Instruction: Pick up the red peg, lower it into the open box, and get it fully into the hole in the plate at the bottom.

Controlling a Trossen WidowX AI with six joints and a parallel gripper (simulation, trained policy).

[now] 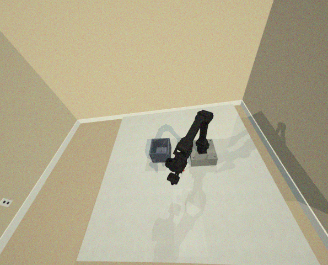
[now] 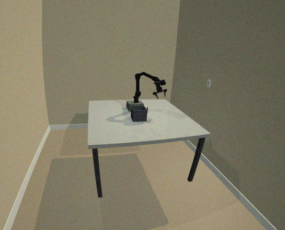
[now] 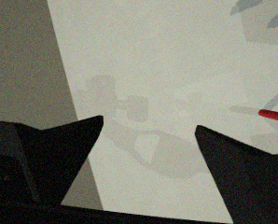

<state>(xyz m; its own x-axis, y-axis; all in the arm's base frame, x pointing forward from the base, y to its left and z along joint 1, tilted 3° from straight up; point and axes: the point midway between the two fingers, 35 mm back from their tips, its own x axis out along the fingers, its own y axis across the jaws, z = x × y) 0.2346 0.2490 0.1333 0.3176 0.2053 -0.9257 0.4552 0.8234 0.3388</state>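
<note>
Right now my gripper tip is 70 mm past the red peg, 160 mm to the left of it and 180 mm above it. From my gripper tip the other things lie so: light grey plate: 90 mm ahead, 340 mm to the right, 170 mm below.
</note>
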